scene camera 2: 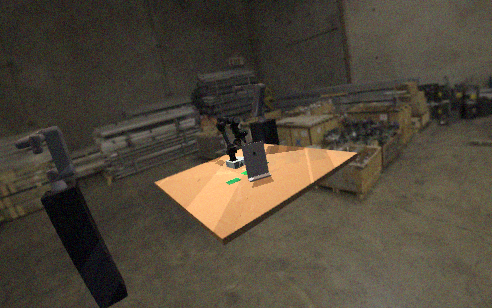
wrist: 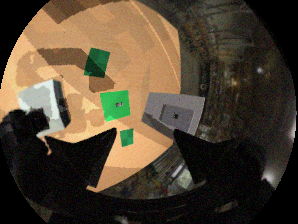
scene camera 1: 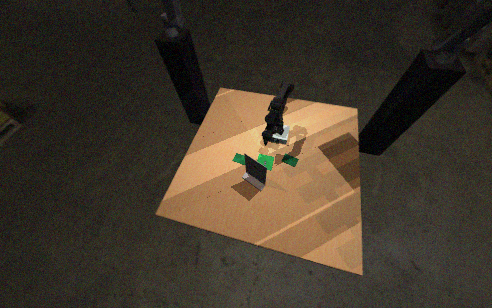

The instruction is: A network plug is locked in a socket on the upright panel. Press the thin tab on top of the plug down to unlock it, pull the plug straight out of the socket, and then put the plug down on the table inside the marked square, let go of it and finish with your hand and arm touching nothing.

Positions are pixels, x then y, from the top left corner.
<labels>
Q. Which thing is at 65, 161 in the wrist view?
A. My gripper.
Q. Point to a grey panel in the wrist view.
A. At 163, 112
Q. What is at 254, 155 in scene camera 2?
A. A grey panel.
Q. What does my gripper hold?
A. Nothing.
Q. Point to a green marked square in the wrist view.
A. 108, 99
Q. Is my gripper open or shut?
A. Open.
</labels>
